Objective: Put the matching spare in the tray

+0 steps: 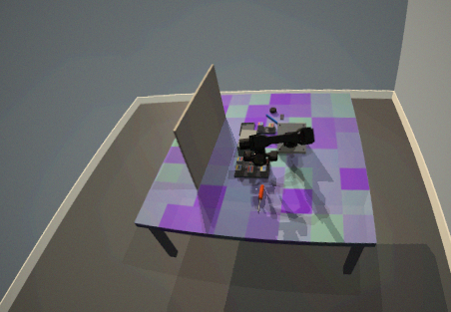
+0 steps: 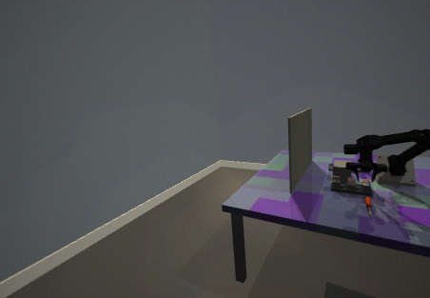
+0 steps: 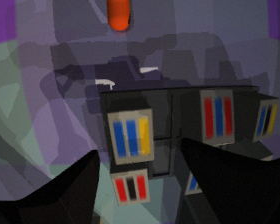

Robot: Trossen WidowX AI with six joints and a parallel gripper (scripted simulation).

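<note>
My gripper tip is 30 mm above the dark block. Round my gripper tip: beige board: 340 mm ahead, 250 mm to the right, 160 mm above; mounted unit: 90 mm ahead, 200 mm to the right, 20 mm below.
</note>
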